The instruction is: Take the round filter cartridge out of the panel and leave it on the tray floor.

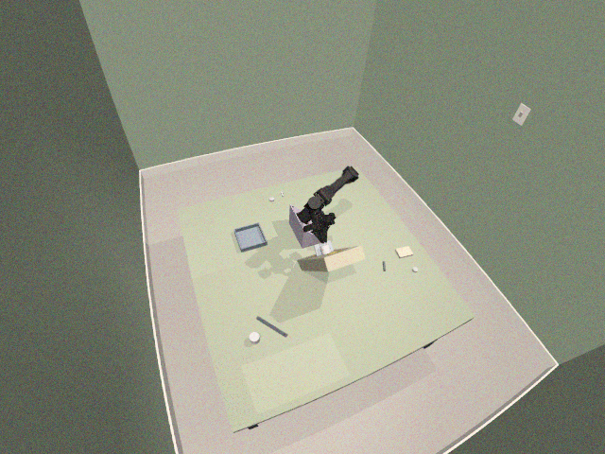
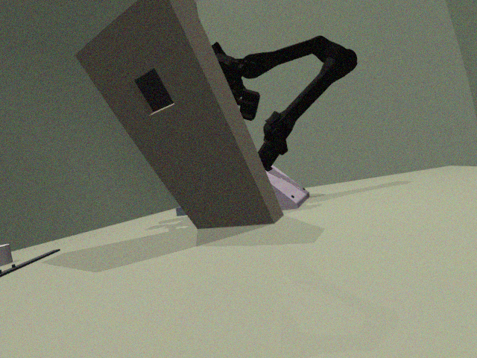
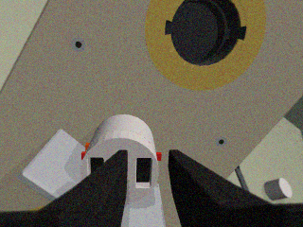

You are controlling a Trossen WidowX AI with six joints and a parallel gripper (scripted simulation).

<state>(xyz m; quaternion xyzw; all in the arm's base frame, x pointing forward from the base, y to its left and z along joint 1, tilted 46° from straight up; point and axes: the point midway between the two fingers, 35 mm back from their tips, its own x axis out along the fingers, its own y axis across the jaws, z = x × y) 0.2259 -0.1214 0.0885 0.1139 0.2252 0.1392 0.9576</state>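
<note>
Right now my gripper tip is 10 mm short of the round filter cartridge and 30 mm above it. Round my gripper tip: white disc: 210 mm ahead, 450 mm to the right, 220 mm below; service panel: 50 mm ahead, 50 mm below; blue-grey tray: 350 mm behind, 250 mm to the right, 230 mm below.
</note>
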